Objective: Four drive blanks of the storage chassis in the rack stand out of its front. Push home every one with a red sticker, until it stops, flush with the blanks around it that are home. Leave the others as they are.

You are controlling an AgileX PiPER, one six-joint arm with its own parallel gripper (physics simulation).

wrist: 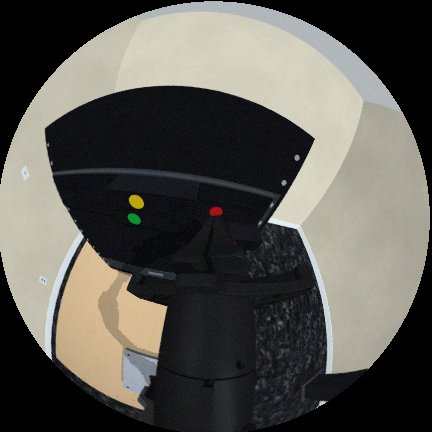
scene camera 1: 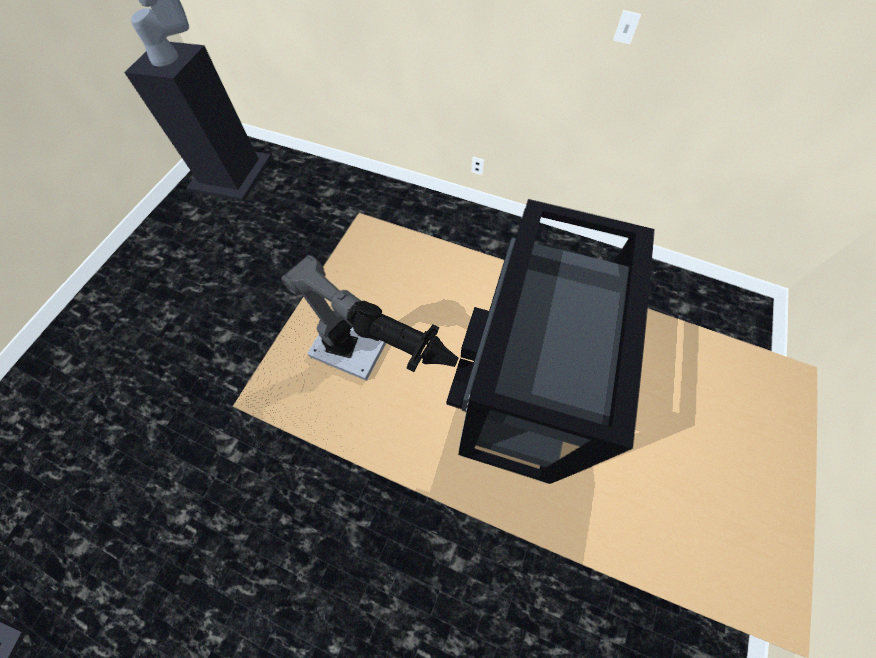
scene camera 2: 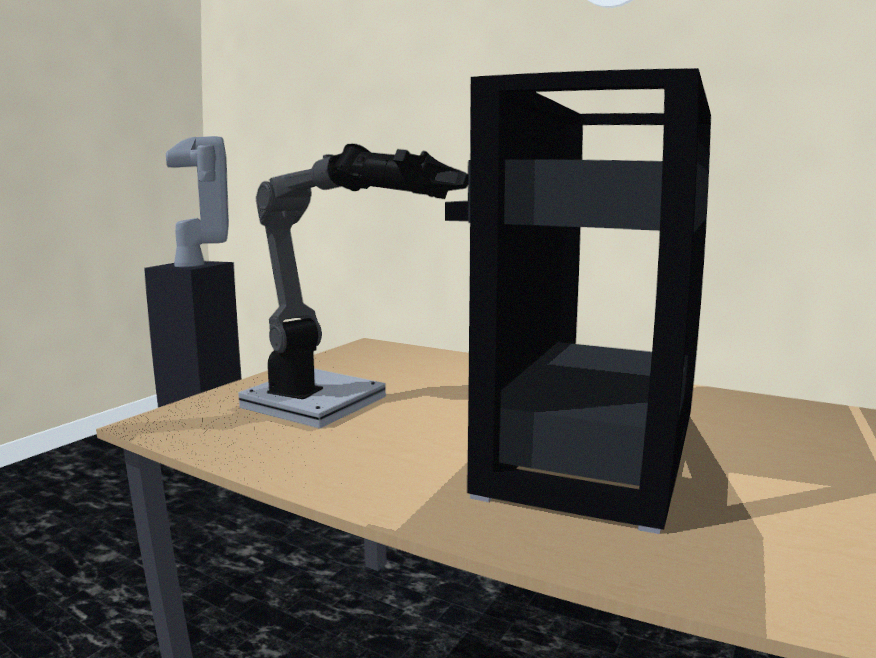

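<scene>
The storage chassis (scene camera 1: 573,339) (scene camera 2: 580,192) sits high in the rack. In the wrist view a red sticker (wrist: 216,211) shows just above my fingertips, on a dark blank that looks about flush; its exact depth is hard to tell. A lower blank (scene camera 1: 458,389) (scene camera 2: 456,211) (wrist: 245,232) stands out below my gripper; a sliver of red (wrist: 235,243) shows there beside the finger. A yellow-stickered blank (scene camera 1: 475,332) (wrist: 155,189) stands out in the neighbouring column, above a green sticker (wrist: 134,218). My gripper (scene camera 1: 456,364) (scene camera 2: 465,178) (wrist: 215,221) is shut and empty, close to the chassis front.
The black rack (scene camera 1: 640,311) (scene camera 2: 484,297) stands on the wooden table (scene camera 1: 722,488) (scene camera 2: 396,453). Another dark chassis (scene camera 2: 573,439) sits low in it. A second arm (scene camera 1: 161,49) (scene camera 2: 212,191) on a dark pedestal (scene camera 1: 205,120) (scene camera 2: 191,318) stands farther back.
</scene>
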